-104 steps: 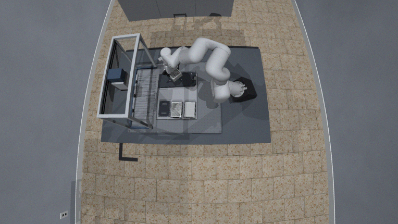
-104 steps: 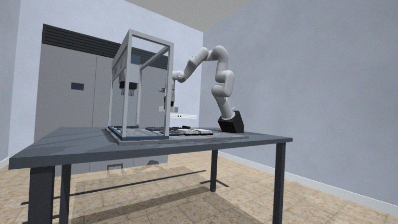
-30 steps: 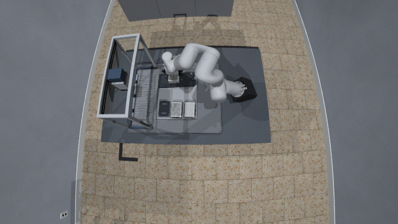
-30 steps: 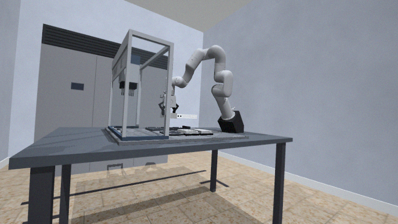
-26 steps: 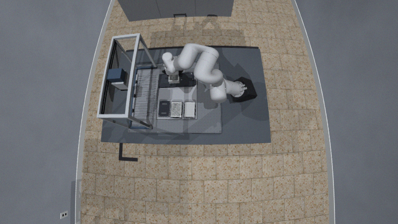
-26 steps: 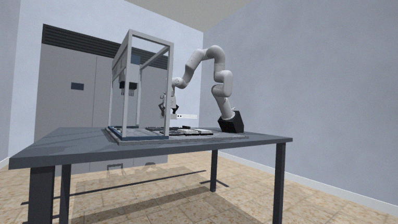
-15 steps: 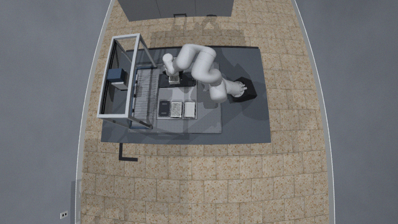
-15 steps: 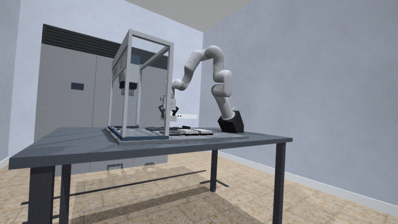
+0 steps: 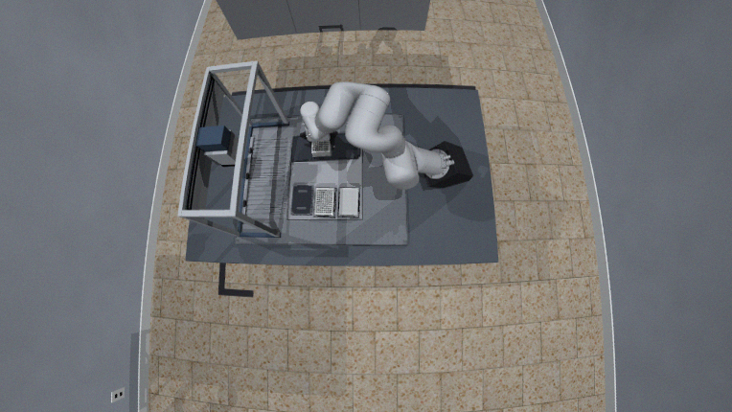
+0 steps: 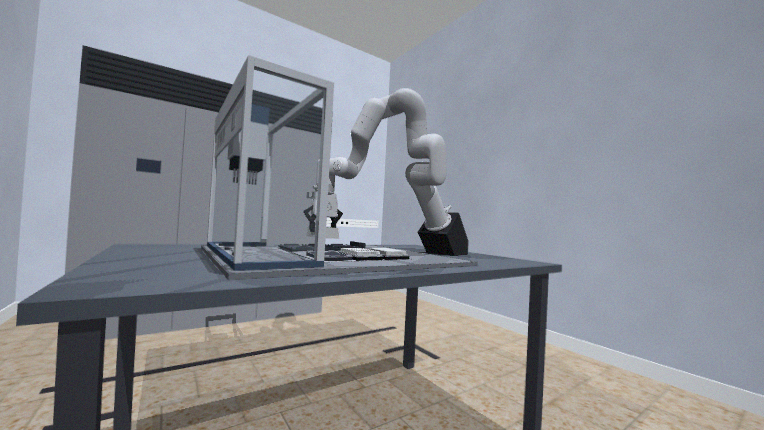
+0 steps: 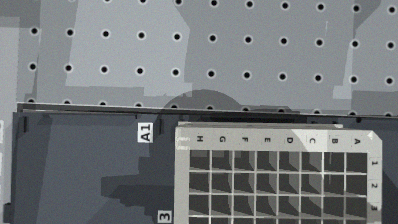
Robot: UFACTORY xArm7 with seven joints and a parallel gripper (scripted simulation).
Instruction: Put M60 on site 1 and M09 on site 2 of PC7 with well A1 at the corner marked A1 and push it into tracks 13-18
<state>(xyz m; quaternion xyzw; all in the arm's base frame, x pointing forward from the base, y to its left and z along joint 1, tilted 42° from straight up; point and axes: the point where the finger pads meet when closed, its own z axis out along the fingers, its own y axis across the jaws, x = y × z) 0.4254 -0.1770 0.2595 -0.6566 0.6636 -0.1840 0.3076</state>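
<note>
The dark plate carrier PC7 is 10 mm behind my hand and 60 mm below it. The rest, counted from my hand: nest S1: 140 mm behind, 270 mm to the left, 70 mm below; 96-well plate M06: 30 mm behind, 270 mm to the left, 60 mm below; nest S3: 80 mm ahead, 260 mm to the left, 70 mm below.
</note>
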